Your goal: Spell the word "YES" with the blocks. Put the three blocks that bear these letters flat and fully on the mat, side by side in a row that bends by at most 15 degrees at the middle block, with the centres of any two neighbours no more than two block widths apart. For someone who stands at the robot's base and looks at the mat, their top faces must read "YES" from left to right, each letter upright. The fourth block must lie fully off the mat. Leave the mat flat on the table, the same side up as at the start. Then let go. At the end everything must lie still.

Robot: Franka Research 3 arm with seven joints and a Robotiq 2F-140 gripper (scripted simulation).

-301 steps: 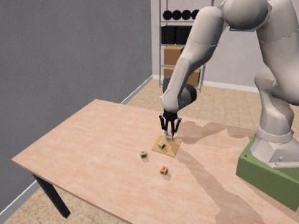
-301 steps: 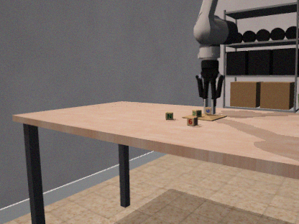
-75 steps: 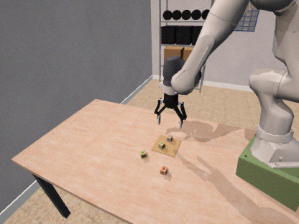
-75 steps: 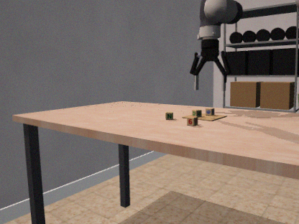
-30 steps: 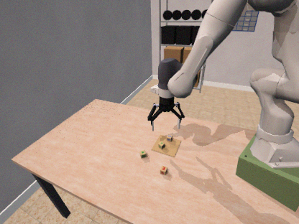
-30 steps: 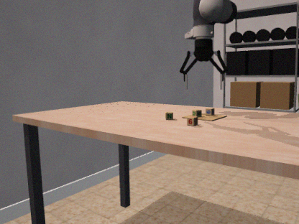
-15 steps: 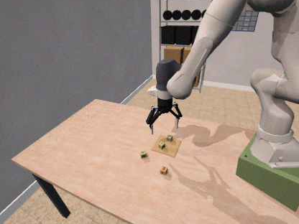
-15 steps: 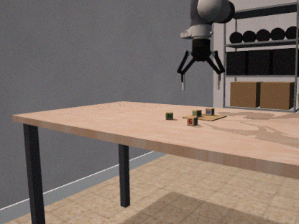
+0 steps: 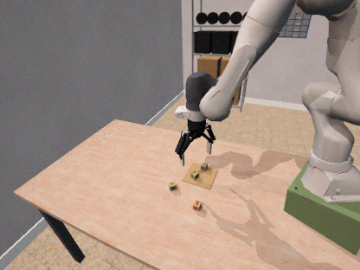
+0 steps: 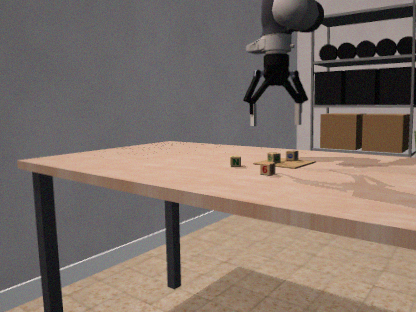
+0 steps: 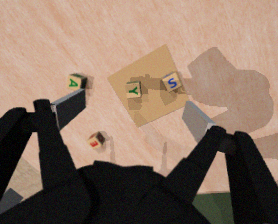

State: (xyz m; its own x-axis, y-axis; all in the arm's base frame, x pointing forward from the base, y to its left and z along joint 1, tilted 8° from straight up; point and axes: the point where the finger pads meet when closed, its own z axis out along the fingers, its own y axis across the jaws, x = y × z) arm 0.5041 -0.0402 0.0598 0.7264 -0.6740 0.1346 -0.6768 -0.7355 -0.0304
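Right now my hand is 110 mm above the Y block and 10 mm to the right of it. Also, from my hand: green N block 110 mm below, 100 mm to the left, 90 mm ahead; then S block 110 mm below, 60 mm to the right, 30 mm behind; then tan mat 120 mm below, 20 mm to the right, 20 mm behind.
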